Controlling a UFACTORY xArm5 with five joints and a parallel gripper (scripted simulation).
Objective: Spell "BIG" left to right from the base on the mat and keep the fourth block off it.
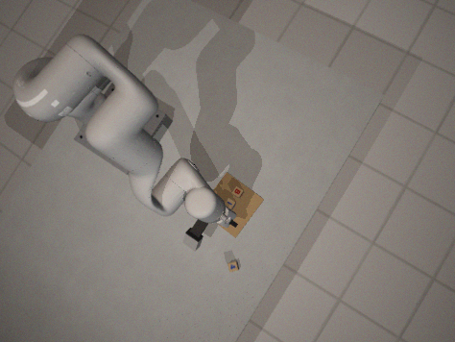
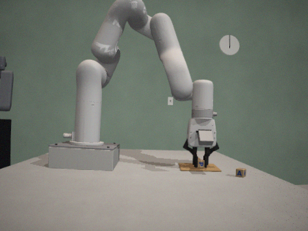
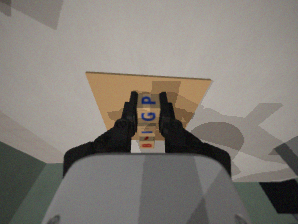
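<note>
Right now my hand is 4 cm to the right of the mat and 3 cm above it.
</note>
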